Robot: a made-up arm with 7 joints. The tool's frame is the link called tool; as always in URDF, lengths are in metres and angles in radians. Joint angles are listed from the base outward.
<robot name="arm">
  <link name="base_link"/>
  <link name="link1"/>
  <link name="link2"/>
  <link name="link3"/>
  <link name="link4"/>
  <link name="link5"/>
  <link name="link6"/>
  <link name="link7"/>
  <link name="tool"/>
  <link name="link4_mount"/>
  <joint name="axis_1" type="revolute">
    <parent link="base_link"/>
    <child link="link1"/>
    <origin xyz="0 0 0.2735"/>
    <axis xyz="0 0 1"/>
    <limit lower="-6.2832" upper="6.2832"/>
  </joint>
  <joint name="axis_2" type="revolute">
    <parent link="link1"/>
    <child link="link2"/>
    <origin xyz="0 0 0"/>
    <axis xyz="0 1 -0.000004"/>
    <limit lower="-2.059" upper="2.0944"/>
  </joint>
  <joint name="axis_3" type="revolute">
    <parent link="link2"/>
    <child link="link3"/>
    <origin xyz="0 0 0.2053"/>
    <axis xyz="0 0 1"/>
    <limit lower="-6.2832" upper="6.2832"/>
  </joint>
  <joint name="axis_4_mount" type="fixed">
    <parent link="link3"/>
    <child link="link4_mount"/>
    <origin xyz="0.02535 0 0"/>
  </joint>
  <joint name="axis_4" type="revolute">
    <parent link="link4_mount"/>
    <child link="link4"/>
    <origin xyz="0.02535 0 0"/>
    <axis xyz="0 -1 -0.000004"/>
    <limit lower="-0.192" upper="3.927"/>
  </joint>
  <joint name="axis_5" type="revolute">
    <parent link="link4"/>
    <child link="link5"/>
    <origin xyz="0.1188 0 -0.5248"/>
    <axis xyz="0 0.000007 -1"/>
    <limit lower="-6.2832" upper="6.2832"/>
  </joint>
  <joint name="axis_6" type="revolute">
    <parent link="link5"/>
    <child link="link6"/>
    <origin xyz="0 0 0"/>
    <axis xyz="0 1 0.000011"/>
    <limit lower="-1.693" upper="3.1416"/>
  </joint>
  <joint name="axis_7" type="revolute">
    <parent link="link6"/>
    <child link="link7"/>
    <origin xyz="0.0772 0 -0.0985"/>
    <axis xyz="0 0.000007 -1"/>
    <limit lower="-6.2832" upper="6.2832"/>
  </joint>
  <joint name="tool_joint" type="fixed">
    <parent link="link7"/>
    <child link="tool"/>
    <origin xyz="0 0 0" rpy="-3.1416 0 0"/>
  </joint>
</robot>
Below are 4 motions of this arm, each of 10 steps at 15 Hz.
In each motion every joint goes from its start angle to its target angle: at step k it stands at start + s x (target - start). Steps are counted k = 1, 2, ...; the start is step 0. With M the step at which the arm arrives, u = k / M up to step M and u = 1 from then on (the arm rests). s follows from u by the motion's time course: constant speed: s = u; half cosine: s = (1 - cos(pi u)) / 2; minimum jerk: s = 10 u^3 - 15 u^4 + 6 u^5.
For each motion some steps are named. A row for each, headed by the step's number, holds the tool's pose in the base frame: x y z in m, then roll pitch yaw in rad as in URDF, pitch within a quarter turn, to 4 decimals.
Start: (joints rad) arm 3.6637 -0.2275 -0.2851 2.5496 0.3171 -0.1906 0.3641
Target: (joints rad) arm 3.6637 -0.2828 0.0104 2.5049 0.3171 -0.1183 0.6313
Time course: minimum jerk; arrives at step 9
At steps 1, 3, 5, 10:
1: -0.0512 0.0727 1.1226 -0.2159 -0.0731 0.9346
3: -0.0481 0.0622 1.1244 -0.2142 -0.0778 1.0461
5: -0.0387 0.0395 1.1279 -0.2128 -0.0921 1.2659
10: -0.0247 0.0145 1.1306 -0.2163 -0.1134 1.4859

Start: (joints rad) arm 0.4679 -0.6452 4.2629 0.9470 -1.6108 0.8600 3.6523
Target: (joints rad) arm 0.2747 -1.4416 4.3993 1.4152 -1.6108 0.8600 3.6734
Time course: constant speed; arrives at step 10
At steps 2, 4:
2: 0.0755 -0.6266 0.0467 -2.6829 0.1986 2.0928
4: 0.0564 -0.6536 0.0605 -2.8053 0.2821 1.9719

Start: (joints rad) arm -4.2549 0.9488 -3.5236 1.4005 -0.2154 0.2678 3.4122
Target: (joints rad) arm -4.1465 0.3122 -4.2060 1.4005 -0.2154 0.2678 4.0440
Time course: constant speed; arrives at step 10
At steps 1, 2, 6, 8, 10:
1: -0.1744 -0.3190 0.9365 0.9264 0.9530 -0.5764
2: -0.1969 -0.3645 0.9060 1.1041 0.9239 -0.4473
6: -0.2879 -0.4972 0.7650 1.6144 0.7377 -0.2028
8: -0.3349 -0.5320 0.6938 1.7812 0.6489 -0.2067
10: -0.3823 -0.5464 0.6299 1.9102 0.5822 -0.2658

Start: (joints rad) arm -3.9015 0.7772 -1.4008 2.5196 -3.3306 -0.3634 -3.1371
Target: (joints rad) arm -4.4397 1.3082 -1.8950 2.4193 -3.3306 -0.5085 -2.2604
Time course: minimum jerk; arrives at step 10
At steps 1, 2, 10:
1: -0.1098 0.6341 0.7339 1.1518 -0.5648 3.0998
2: -0.0933 0.6418 0.7249 1.1530 -0.5777 3.0611
10: 0.2266 0.6621 0.5902 0.8924 -0.7485 2.6044

